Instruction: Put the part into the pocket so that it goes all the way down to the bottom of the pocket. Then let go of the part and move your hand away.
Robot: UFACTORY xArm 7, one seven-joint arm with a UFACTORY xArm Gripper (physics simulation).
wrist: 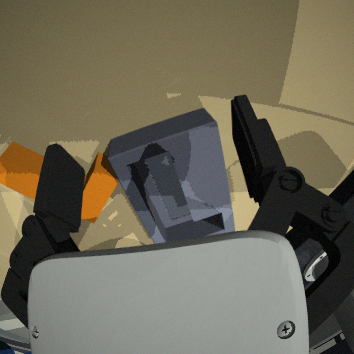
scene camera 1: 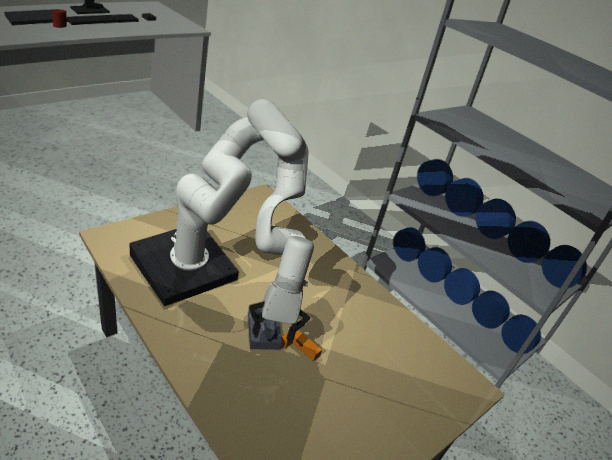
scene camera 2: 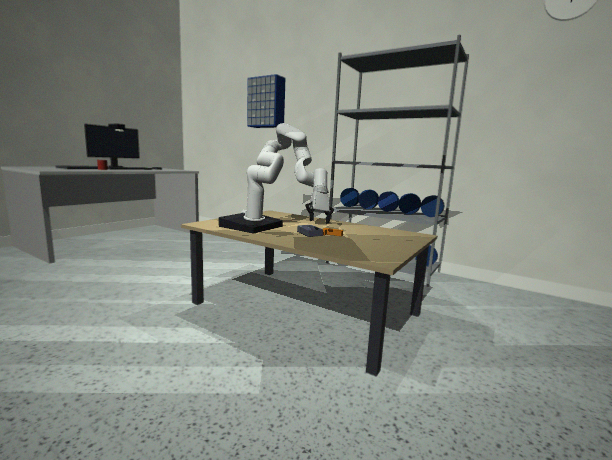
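Seen in the pictures: gripper, between the fingertips: point(wrist: 144, 135) point(scene camera 1: 271, 338) point(scene camera 2: 319, 222); arm's base, origin of its link: point(scene camera 1: 189, 256) point(scene camera 2: 254, 218).
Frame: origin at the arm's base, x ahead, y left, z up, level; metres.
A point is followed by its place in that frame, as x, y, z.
Observation:
The orange L-shaped part point(scene camera 1: 307, 347) {0.501, 0.035, -0.017} point(scene camera 2: 333, 232) {0.488, 0.033, -0.031} point(wrist: 98, 192) {0.434, 0.026, -0.017} lies on the table beside the grey-blue block point(scene camera 1: 265, 345) {0.412, -0.048, -0.028} point(scene camera 2: 310, 230) {0.391, -0.069, -0.013} point(wrist: 207, 155) {0.372, -0.053, -0.011}. One end of it is close to a block corner; I cannot tell whether they touch. The pocket point(wrist: 172, 187) {0.363, 0.006, -0.042} is an L-shaped recess in the block's top, and its floor shows in the wrist view. My gripper point(scene camera 1: 274, 336) {0.439, -0.062, 0.037} point(scene camera 2: 320, 220) {0.439, -0.062, 0.037} point(wrist: 144, 135) {0.439, -0.062, 0.037} is open and empty, above the block. In the wrist view, one finger hides the middle of the part and the other is past the block's opposite side.
The wooden table point(scene camera 1: 400, 360) {0.712, 0.243, -0.047} point(scene camera 2: 385, 245) {0.787, -0.038, -0.047} carries the arm's black base plate point(scene camera 1: 150, 272) {-0.014, -0.145, -0.004} point(scene camera 2: 237, 223) {-0.015, -0.152, -0.009}. A metal shelf rack point(scene camera 1: 407, 150) point(scene camera 2: 336, 115) with blue round objects stands behind the table. A desk point(scene camera 1: 175, 75) point(scene camera 2: 170, 190) with a monitor and a red cup point(scene camera 1: 59, 18) point(scene camera 2: 102, 164) is farther off.

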